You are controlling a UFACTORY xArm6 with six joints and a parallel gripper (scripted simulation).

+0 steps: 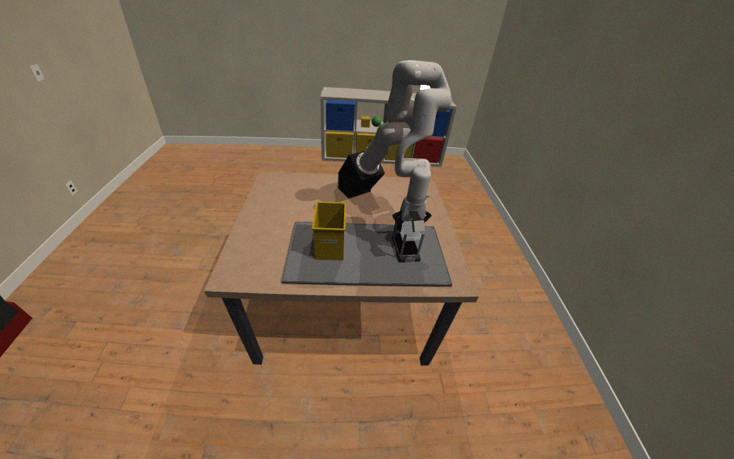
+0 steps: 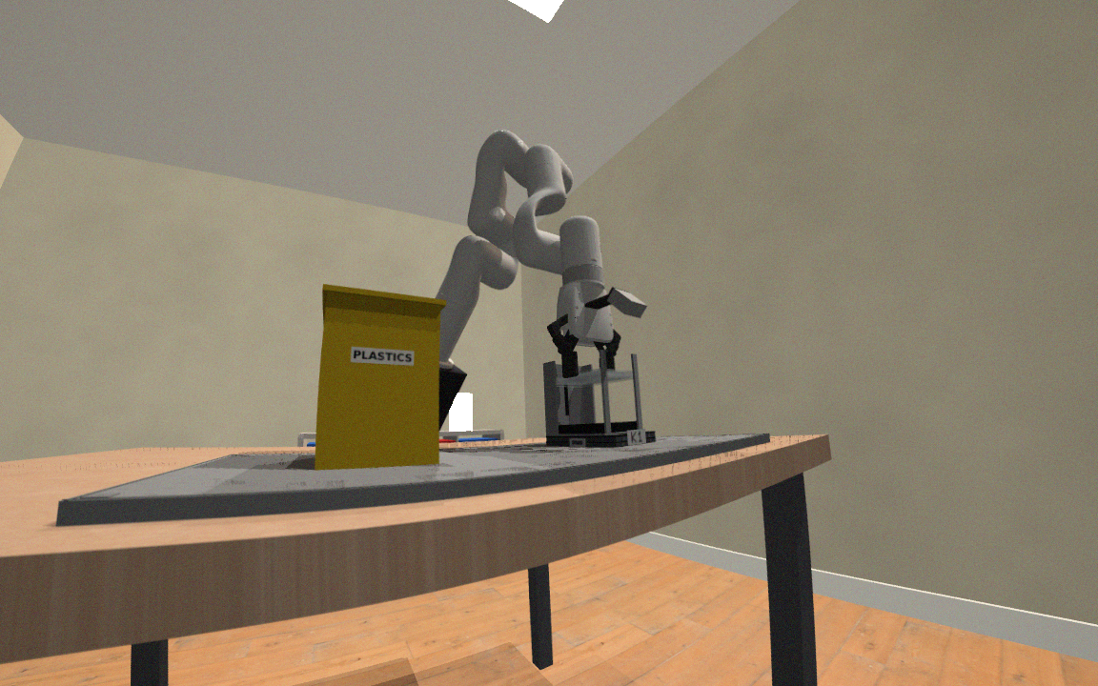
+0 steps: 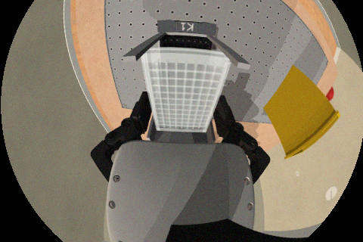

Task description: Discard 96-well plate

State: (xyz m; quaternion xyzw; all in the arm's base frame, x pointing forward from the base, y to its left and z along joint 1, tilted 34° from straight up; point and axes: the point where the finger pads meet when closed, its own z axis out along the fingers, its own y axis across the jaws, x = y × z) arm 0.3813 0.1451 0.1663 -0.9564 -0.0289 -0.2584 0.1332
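My hand is 2 cm short of the yellow plastics bin W1, 34 cm to the left of it and 3 cm above it. Round my hand: 96-well plate (1 cm below).
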